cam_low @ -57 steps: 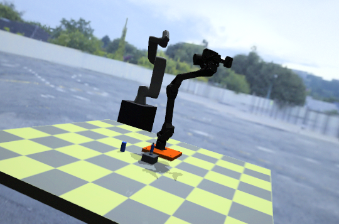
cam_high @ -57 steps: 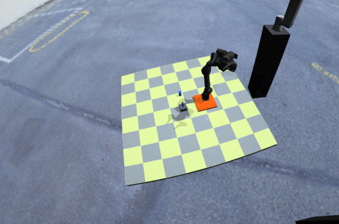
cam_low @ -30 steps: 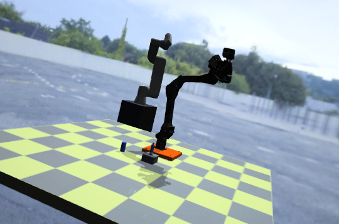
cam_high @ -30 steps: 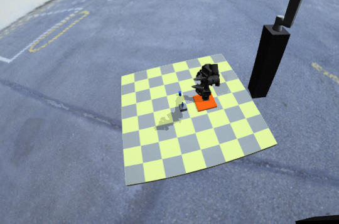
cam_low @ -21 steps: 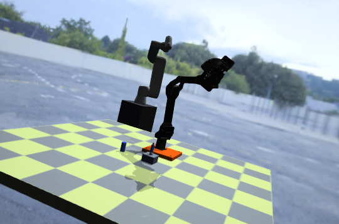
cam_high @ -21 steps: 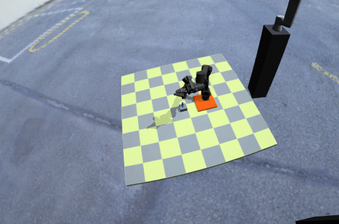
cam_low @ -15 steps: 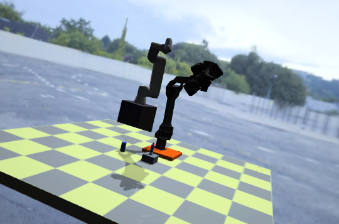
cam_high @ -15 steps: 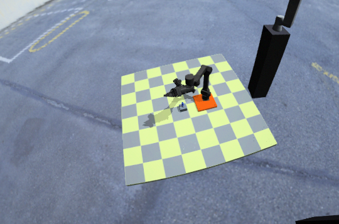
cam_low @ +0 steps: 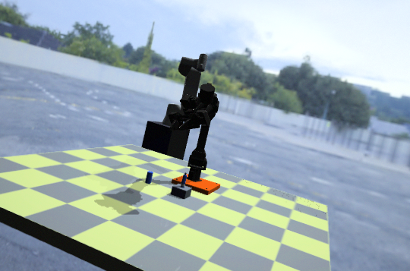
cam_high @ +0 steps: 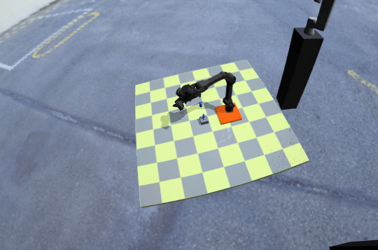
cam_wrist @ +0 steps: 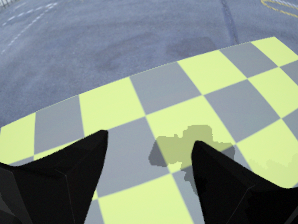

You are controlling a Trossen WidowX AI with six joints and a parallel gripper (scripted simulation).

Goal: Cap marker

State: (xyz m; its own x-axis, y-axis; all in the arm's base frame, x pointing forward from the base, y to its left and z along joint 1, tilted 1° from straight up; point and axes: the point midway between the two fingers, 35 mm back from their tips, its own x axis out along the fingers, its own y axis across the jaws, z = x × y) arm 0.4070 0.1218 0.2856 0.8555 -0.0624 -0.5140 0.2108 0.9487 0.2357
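My gripper tip is 27 cm above the blue cap, 20 cm to the left of it and 19 cm past it. The rest, counted from my gripper tip: holder block 27 cm below, 21 cm behind, 3 cm to the right.
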